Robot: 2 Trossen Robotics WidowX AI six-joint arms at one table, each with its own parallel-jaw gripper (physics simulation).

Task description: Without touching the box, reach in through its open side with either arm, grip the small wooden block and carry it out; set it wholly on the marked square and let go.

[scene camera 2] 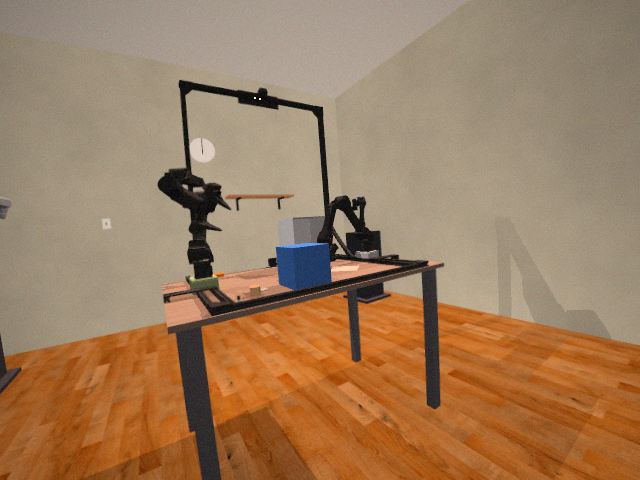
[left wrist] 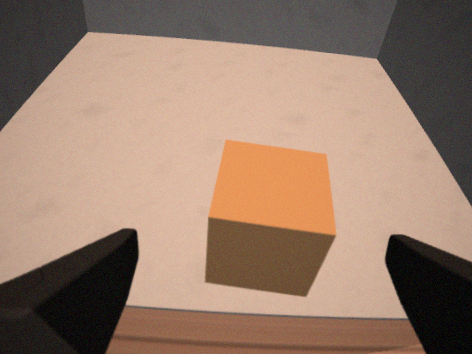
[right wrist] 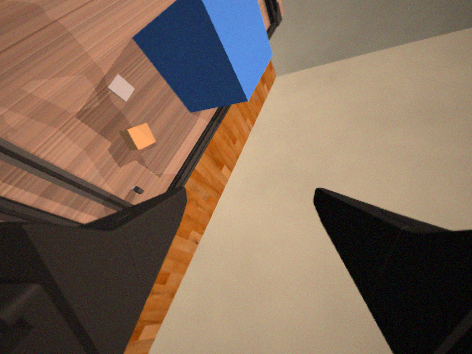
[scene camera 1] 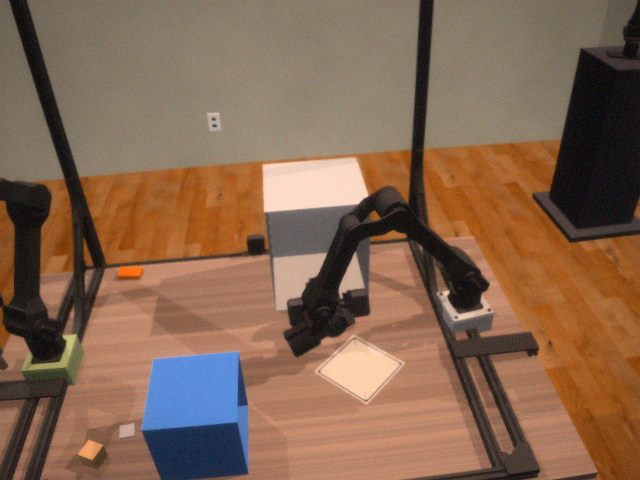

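Observation:
The small wooden block (left wrist: 270, 215) has an orange top and brown front and stands on the pale floor of the grey-white box (scene camera 1: 312, 183) (scene camera 2: 295, 230) (left wrist: 125, 125). In scene camera 1 the arm hides the block. My left gripper (left wrist: 264, 245) is open at the box's open side. In the left wrist view the block shows between its fingertips, with a gap on each side, wider on the left. My right gripper (scene camera 2: 225, 218) (right wrist: 249, 194) is open and empty, high above the table at the left in scene camera 2. The marked square (scene camera 1: 359, 368) (scene camera 2: 345, 268) is pale with a dark outline, in front of the box.
A big blue box (scene camera 1: 193, 392) (scene camera 2: 305, 266) (right wrist: 200, 65) stands front left of the square. Near it lie another wooden cube (scene camera 1: 92, 453) (scene camera 2: 254, 290) (right wrist: 142, 136) and a light flat tile (scene camera 1: 127, 430) (right wrist: 121, 87). An orange piece (scene camera 1: 130, 272) lies at the back left. Black frame posts (scene camera 1: 421, 103) flank the table.

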